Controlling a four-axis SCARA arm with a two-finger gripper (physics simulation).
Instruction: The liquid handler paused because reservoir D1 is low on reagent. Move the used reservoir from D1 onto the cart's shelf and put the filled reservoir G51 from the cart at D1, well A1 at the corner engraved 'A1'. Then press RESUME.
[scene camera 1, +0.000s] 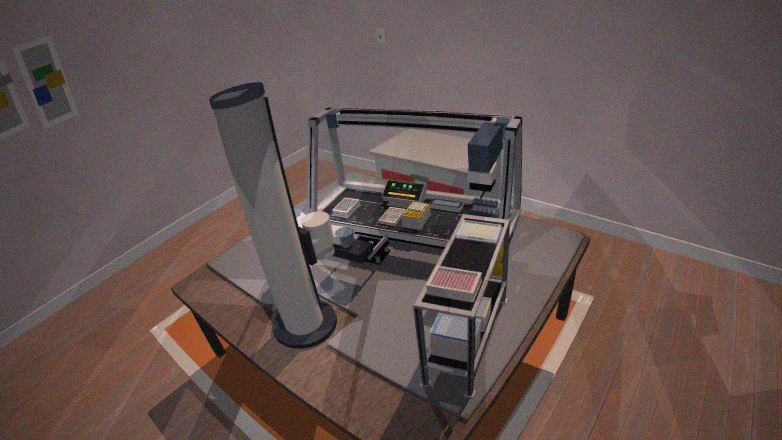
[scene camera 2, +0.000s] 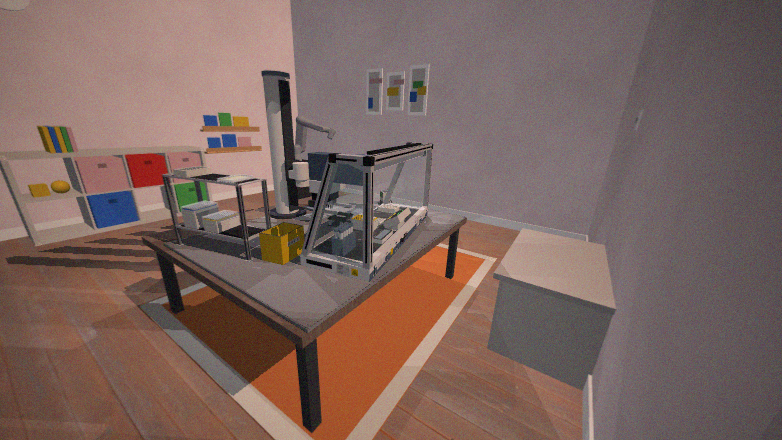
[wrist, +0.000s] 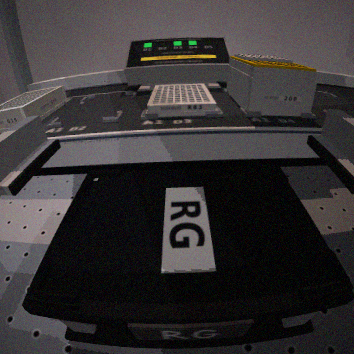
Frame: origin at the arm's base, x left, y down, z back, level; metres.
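Seen in the pictures: gripper, fingertip midpoint: (scene camera 1: 369, 233) (scene camera 2: 344, 209) (wrist: 179, 122); arm's base, origin of the base link: (scene camera 1: 304, 324) (scene camera 2: 287, 213).
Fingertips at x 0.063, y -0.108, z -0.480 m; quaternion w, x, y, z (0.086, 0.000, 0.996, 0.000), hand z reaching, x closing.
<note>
Pixels of each thing's top centre, then the offset from my fingertips to it. "spot": a spot on its surface instead.
- black block marked RG, middle of its top: (wrist: 185, 213) (scene camera 1: 368, 244) (scene camera 2: 340, 215) dx -0.007, dy +0.039, dz +0.024 m
- low white reservoir, middle of its top: (wrist: 24, 97) (scene camera 1: 345, 204) (scene camera 2: 388, 206) dx +0.284, dy +0.014, dz -0.147 m
- tray with pink-red stripes, middle of its top: (scene camera 1: 454, 278) (scene camera 2: 192, 168) dx -0.652, dy -0.286, dz +0.359 m
- pale yellow tray, middle of its top: (scene camera 1: 479, 229) (scene camera 2: 235, 176) dx -0.587, dy -0.269, dz +0.107 m
- panel, surface spot: (wrist: 177, 52) (scene camera 1: 402, 192) spot: dx +0.070, dy -0.017, dz -0.328 m
- white plate, middle of its top: (wrist: 179, 91) (scene camera 1: 391, 214) dx +0.042, dy +0.031, dz -0.201 m
- taller box marked 200, middle of its top: (wrist: 267, 57) (scene camera 1: 415, 208) (scene camera 2: 364, 217) dx -0.079, dy -0.019, dz -0.228 m
- blue-rimmed box, middle of its top: (scene camera 1: 455, 325) (scene camera 2: 199, 204) dx -0.652, dy -0.108, dz +0.359 m
- yellow bin, middle of its top: (scene camera 2: 282, 229) dx -0.508, dy -0.040, dz -0.081 m
My gripper (wrist: 179, 122) (scene camera 1: 378, 249) is open and empty. Its fingers stand wide on either side of the black block marked RG (wrist: 120, 240). A low white reservoir (scene camera 1: 346, 206) (wrist: 35, 103), which reads G15 in the wrist view, sits at the left end of the deck. The cart (scene camera 1: 420, 350) (scene camera 2: 244, 224) bears a tray with pink-red stripes (scene camera 1: 454, 279) at its near end and a pale yellow tray (scene camera 1: 478, 230) at its far end. No label on either can be read. The panel (scene camera 1: 404, 191) (wrist: 177, 52) shows green lamps over D1, D3 and D4 and a yellow bar.
A white plate (scene camera 1: 392, 215) (wrist: 181, 99) sits at D3, beside a taller box marked 200 (scene camera 1: 415, 217) (wrist: 280, 89) at D4. A blue-rimmed box (scene camera 1: 451, 333) stands on the cart's lower shelf. A yellow bin (scene camera 2: 281, 243) is beside the cart. The frame's posts (scene camera 1: 312, 164) (scene camera 2: 367, 213) surround the deck.
</note>
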